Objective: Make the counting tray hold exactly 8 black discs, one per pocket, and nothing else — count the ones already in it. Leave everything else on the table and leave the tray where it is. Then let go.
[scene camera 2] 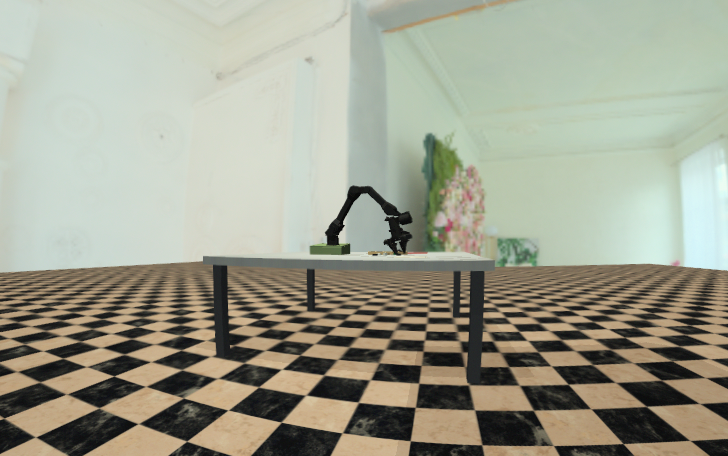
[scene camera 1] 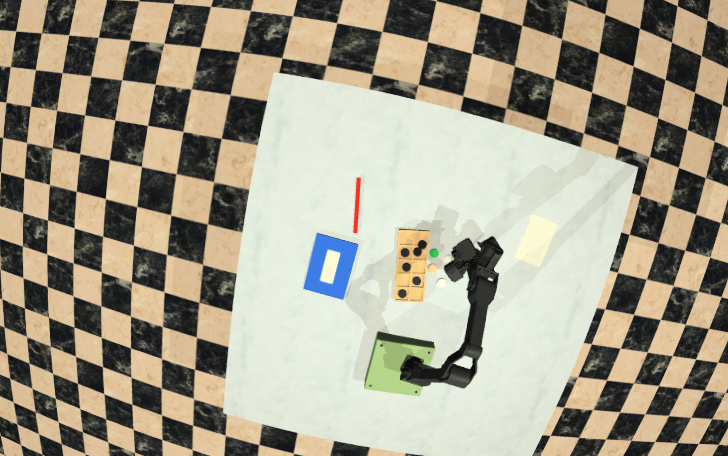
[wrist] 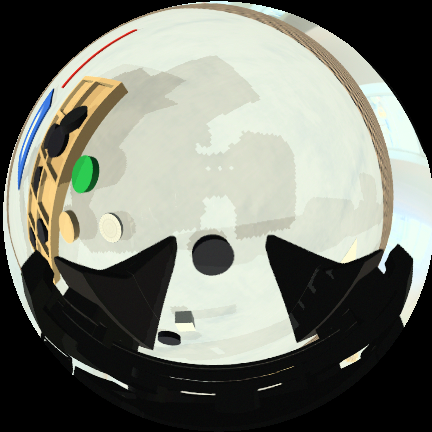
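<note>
The tan counting tray (scene camera 1: 414,234) (wrist: 105,91) holds several black discs, among them a lower-left one (scene camera 1: 401,293). Near its upper end one black disc (scene camera 1: 422,244) (wrist: 74,118) is tilted and leans on a neighbouring disc (scene camera 1: 417,251) (wrist: 56,140); some pockets are empty. My gripper (scene camera 1: 459,261) (scene camera 2: 396,251) (wrist: 221,241) is open, low over the table right of the tray. A loose black disc (wrist: 213,255) lies on the table between and below the fingertips, not gripped. Another black disc (wrist: 169,338) lies nearer the gripper's base. The arm hides both loose discs in the overhead view.
Beside the tray lie a green disc (scene camera 1: 434,252) (wrist: 85,174), a tan disc (scene camera 1: 433,268) (wrist: 69,226) and white discs (scene camera 1: 441,283) (wrist: 111,227). A small grey-white block (wrist: 184,321) is near the second loose disc. A blue rectangle (scene camera 1: 311,279), red strip (scene camera 1: 357,205) and cream sheet (scene camera 1: 536,240) lie farther out.
</note>
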